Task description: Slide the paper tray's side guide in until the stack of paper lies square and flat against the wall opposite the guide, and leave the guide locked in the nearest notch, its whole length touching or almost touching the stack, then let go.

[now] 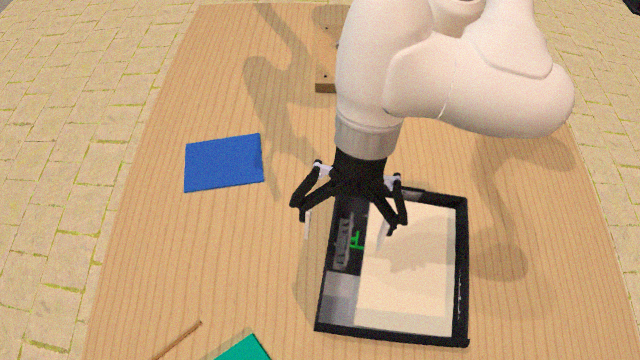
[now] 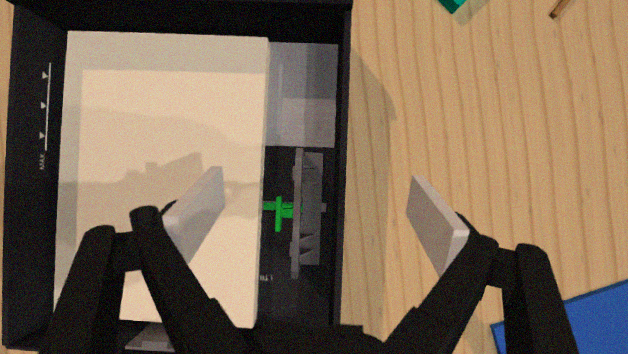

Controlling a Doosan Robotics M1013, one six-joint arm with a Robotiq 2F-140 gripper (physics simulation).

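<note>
The black paper tray holds a cream stack of paper. The stack's long side lies close to the wall with the MAX mark; a small gap there cannot be ruled out. The grey side guide stands upright near the opposite wall, with a clear gap between it and the stack. A green piece shows between guide and stack. My gripper is open and empty above the tray, one finger over the stack, the other beyond the tray's side wall, the guide between them.
A blue flat block lies on the table, off the tray's guide side. A green object and a thin brown stick lie beyond the tray's corner. The arm hangs over the tray's far end.
</note>
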